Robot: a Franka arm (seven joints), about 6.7 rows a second.
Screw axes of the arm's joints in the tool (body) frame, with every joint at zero. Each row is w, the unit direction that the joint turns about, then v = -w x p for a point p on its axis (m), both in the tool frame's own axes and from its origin. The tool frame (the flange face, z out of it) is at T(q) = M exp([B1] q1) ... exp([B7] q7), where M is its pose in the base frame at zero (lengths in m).
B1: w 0 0 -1 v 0 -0.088 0
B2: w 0 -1 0 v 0.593 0 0.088
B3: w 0 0 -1 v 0 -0.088 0
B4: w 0 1 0 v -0.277 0 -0.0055
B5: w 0 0 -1 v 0 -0.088 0
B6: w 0 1 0 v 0.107 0 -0.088
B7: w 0 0 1 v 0 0 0
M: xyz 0.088 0 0.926 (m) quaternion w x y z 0 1 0 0
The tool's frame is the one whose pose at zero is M.
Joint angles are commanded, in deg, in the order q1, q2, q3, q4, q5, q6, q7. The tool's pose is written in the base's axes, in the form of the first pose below.
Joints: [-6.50, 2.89, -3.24, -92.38, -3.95, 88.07, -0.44]
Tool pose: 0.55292 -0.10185 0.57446 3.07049 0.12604 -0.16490
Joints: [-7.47, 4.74, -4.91, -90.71, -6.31, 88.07, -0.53]
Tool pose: 0.55646 -0.13262 0.57026 3.02511 0.12935 -0.21116
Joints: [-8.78, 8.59, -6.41, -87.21, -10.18, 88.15, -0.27]
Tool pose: 0.56752 -0.16949 0.56120 2.94704 0.13288 -0.26718
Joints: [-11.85, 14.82, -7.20, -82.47, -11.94, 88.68, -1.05]
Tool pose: 0.58439 -0.21606 0.53570 2.90281 0.15195 -0.31993
